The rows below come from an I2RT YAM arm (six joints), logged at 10 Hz.
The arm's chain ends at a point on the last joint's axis. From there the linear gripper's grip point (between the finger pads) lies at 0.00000 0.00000 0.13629 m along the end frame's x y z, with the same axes.
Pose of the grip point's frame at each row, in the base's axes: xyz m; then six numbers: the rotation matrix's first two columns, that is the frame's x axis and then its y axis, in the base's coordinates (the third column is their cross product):
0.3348 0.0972 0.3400 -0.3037 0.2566 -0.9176 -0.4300 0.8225 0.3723
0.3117 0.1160 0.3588 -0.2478 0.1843 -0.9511 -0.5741 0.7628 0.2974
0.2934 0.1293 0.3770 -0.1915 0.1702 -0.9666 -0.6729 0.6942 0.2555
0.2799 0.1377 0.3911 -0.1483 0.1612 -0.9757 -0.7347 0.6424 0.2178
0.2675 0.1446 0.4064 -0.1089 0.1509 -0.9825 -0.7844 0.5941 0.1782
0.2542 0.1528 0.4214 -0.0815 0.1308 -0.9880 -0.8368 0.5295 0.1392
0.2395 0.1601 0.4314 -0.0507 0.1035 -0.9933 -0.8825 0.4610 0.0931
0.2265 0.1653 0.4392 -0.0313 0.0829 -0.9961 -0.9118 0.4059 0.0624
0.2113 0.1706 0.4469 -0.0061 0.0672 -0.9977 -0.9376 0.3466 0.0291
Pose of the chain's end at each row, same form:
0.2189 0.0280 0.3590 -0.3037 0.2566 -0.9176 -0.4300 0.8225 0.3723
0.2054 0.0315 0.3701 -0.2478 0.1843 -0.9511 -0.5741 0.7628 0.2974
0.1960 0.0340 0.3795 -0.1915 0.1702 -0.9666 -0.6729 0.6942 0.2555
0.1897 0.0356 0.3879 -0.1483 0.1612 -0.9757 -0.7347 0.6424 0.2178
0.1843 0.0369 0.3991 -0.1089 0.1509 -0.9825 -0.7844 0.5941 0.1782
0.1804 0.0386 0.4124 -0.0815 0.1308 -0.9880 -0.8368 0.5295 0.1392
0.1758 0.0400 0.4221 -0.0507 0.1035 -0.9933 -0.8825 0.4610 0.0931
0.1707 0.0412 0.4306 -0.0313 0.0829 -0.9961 -0.9118 0.4059 0.0624
0.1639 0.0431 0.4386 -0.0061 0.0672 -0.9977 -0.9376 0.3466 0.0291

